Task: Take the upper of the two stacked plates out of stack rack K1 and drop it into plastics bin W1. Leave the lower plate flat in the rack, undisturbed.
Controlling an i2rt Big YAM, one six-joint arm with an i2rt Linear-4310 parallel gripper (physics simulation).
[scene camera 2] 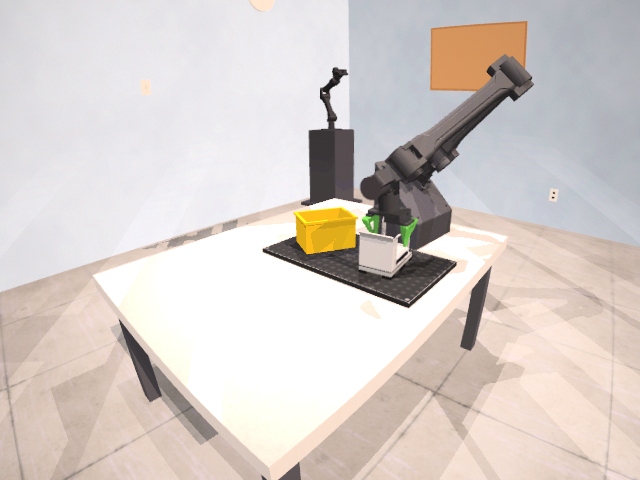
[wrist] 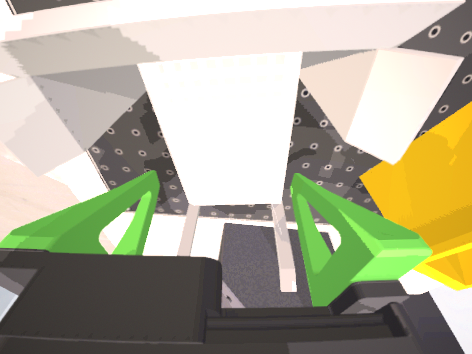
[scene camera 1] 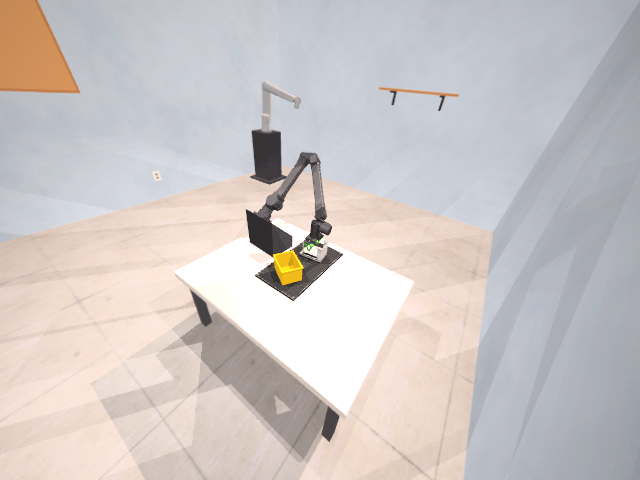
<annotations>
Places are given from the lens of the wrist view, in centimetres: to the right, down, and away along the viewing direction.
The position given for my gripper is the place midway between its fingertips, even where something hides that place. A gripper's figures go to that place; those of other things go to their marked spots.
my gripper (wrist: 225, 178): -1, 0, 13
white plate (wrist: 227, 121): 0, -3, 12
</annotations>
